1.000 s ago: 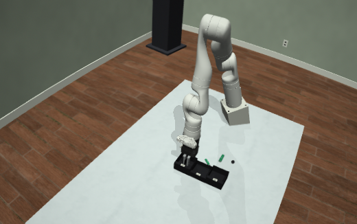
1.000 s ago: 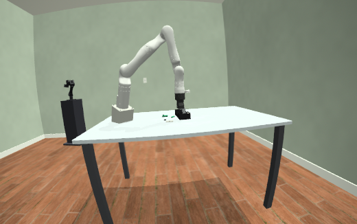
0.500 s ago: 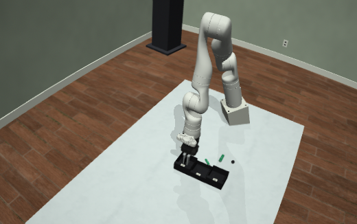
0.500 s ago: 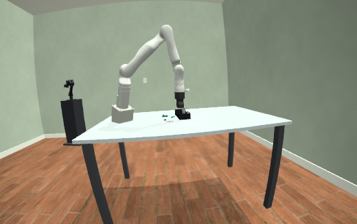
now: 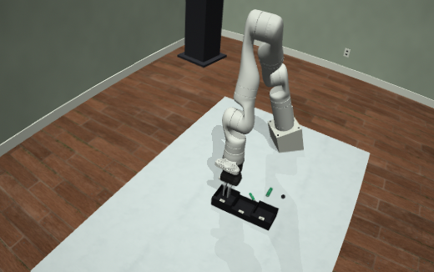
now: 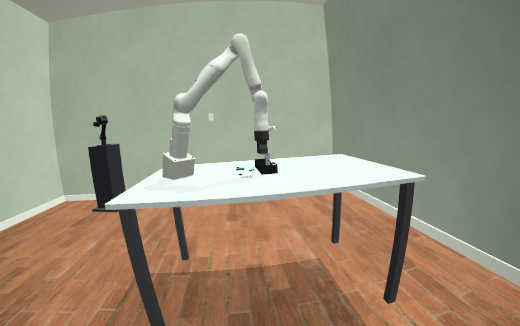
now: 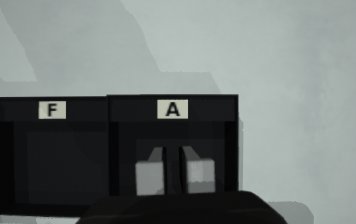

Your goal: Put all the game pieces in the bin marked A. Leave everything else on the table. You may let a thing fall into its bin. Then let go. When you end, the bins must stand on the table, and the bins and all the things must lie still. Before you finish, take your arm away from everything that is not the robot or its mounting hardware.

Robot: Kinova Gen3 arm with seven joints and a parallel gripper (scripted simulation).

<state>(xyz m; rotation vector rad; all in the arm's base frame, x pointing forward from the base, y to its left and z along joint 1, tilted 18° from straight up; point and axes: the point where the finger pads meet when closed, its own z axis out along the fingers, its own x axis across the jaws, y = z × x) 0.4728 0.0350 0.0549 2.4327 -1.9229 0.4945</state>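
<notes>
Now: the black three-compartment bin 10 mm behind my hand, 80 mm to the left of it and 40 mm below it. Also, from my hand: white domino 100 mm behind, 90 mm to the right, 50 mm below; then green item 90 mm behind, 70 mm to the left, 50 mm below.
</notes>
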